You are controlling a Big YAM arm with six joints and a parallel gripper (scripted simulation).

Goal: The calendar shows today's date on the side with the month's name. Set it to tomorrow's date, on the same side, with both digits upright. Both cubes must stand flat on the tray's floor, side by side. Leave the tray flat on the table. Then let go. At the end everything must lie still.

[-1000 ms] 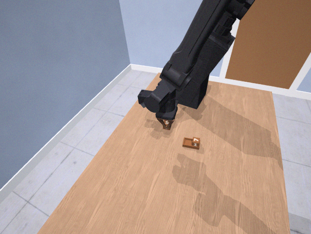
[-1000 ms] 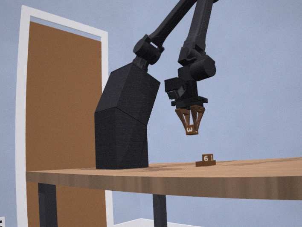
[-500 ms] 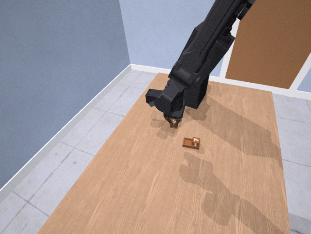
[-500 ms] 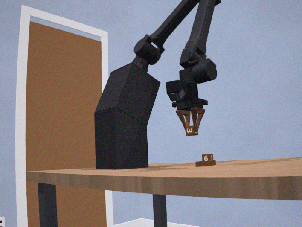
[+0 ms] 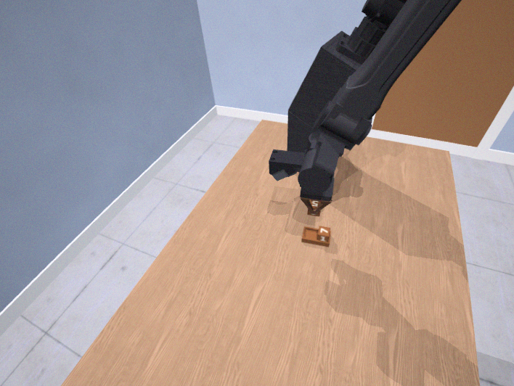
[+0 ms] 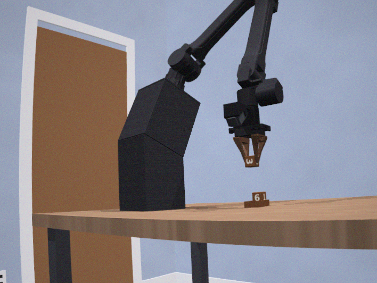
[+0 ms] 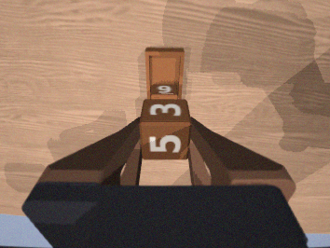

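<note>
My gripper is now 20 mm to the right of the brown tray and 120 mm above it.
</note>
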